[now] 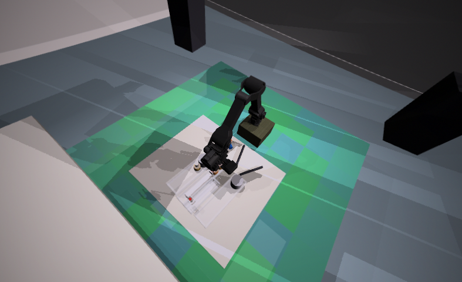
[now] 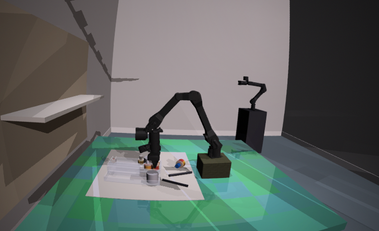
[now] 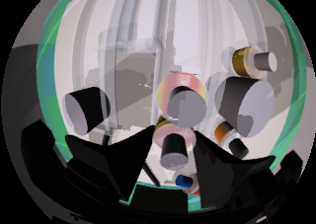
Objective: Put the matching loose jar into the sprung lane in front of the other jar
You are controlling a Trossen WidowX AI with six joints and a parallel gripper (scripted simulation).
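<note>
Right now my gripper tip is 150 mm short of the clear sprung lane and 10 mm above it. Also, from my gripper tip: red mark (230 mm ahead, 10 mm to the right, 40 mm above).
</note>
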